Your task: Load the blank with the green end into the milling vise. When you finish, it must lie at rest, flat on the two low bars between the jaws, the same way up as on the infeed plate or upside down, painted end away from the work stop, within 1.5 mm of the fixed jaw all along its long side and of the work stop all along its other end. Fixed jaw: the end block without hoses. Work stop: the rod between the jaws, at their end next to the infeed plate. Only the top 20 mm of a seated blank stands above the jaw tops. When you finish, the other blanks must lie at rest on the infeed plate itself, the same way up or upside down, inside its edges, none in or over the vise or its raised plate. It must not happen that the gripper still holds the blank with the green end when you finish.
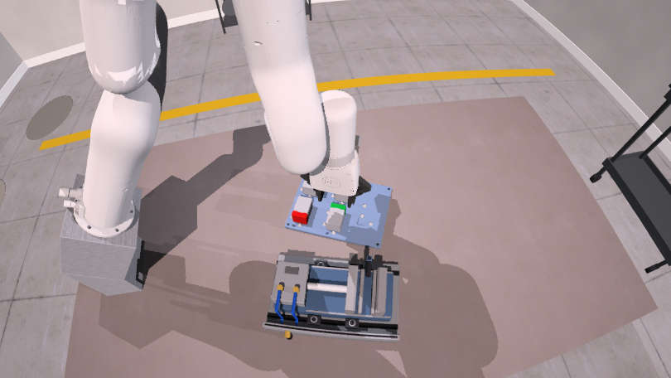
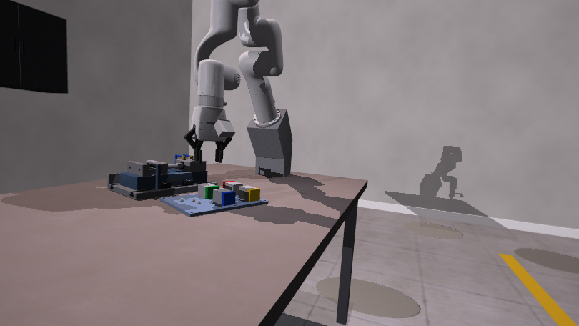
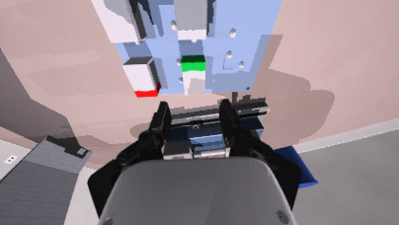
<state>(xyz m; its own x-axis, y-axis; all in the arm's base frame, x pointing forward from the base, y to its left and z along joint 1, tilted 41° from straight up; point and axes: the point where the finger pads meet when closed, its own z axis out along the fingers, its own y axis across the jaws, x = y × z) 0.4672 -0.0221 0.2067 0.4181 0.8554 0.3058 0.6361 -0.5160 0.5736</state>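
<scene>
Now: the green-ended blank 10 cm below my hand. Round my hand: blue infeed plate 2 cm ahead, 4 cm to the left, 13 cm below; then red-ended blank 8 cm behind, 5 cm to the left, 10 cm below; then blue-ended blank 5 cm ahead, 8 cm to the left, 10 cm below.
</scene>
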